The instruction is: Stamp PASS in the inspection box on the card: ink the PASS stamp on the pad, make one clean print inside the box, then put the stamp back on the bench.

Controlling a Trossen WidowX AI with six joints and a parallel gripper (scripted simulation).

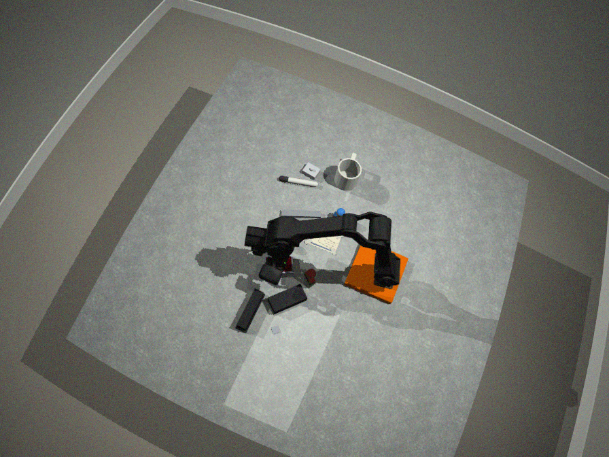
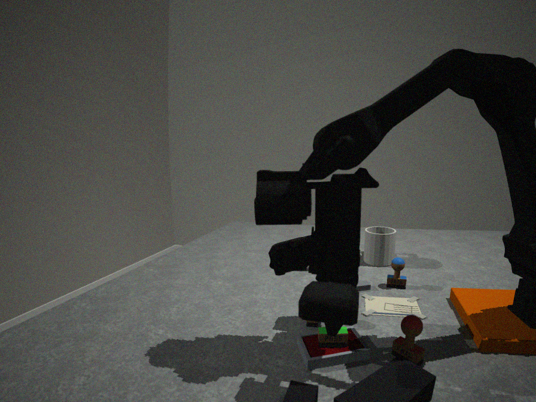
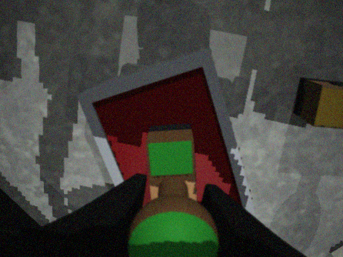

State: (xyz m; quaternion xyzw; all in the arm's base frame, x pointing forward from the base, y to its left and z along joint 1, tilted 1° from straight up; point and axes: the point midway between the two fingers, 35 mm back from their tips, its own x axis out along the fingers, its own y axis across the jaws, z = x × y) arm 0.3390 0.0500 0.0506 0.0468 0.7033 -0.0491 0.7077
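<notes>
Now: the red ink pad 3 cm below my gripper tip. Also, from my gripper tip: yellow stamp: 3 cm ahead, 8 cm to the right, 2 cm below; red-knobbed stamp: 11 cm behind, 1 cm to the left, 2 cm below; green-topped stamp: right at my gripper tip.
</notes>
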